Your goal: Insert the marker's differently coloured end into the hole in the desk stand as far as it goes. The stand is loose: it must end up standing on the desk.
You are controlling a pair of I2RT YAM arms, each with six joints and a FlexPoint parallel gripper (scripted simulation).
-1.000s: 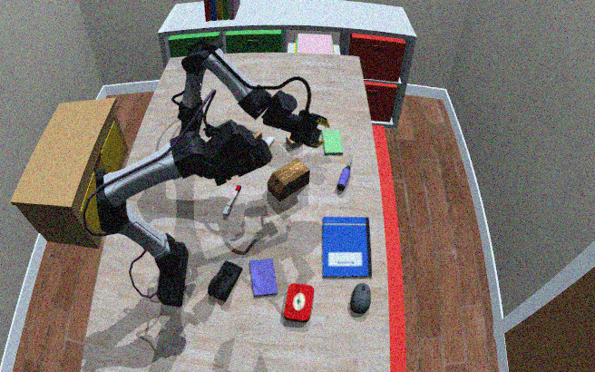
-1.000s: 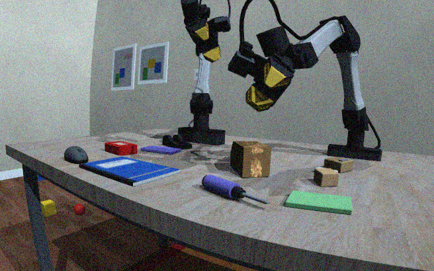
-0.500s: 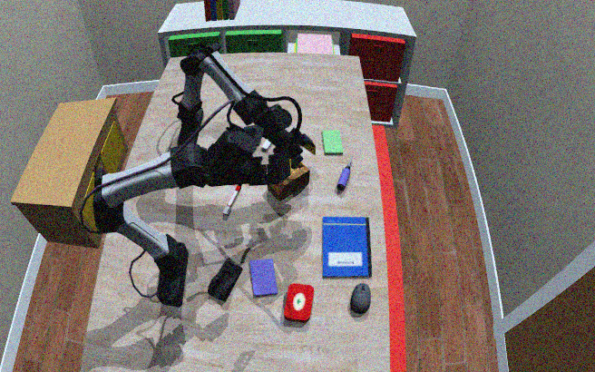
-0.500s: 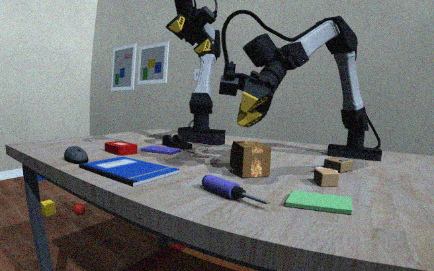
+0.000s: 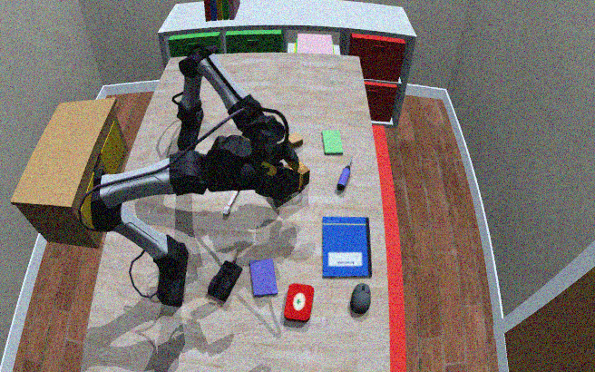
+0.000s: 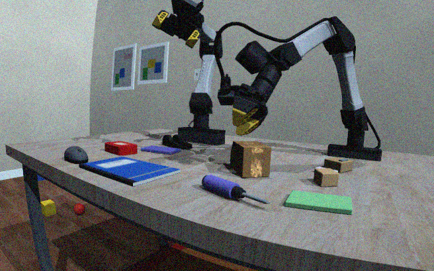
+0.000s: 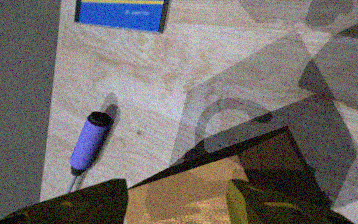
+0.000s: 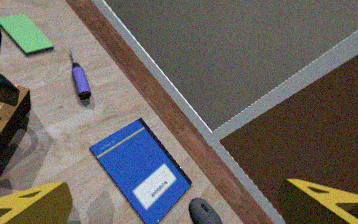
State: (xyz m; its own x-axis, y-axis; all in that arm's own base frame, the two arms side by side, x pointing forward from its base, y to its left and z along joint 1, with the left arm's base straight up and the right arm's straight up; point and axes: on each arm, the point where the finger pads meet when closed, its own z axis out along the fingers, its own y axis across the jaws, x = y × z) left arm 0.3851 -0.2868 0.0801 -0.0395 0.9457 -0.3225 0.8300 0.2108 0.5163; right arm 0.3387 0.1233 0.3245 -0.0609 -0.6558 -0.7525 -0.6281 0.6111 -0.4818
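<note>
Now: the marker 18 cm behind my left hand, 2 cm to the right of it and 10 cm below it. The rest, counted from my left hand: brown block-shaped stand (3 cm to the left, 7 cm below); then purple pad (9 cm behind, 30 cm to the right, 10 cm below); then purple screwdriver (20 cm ahead, 8 cm to the left, 9 cm below).
</note>
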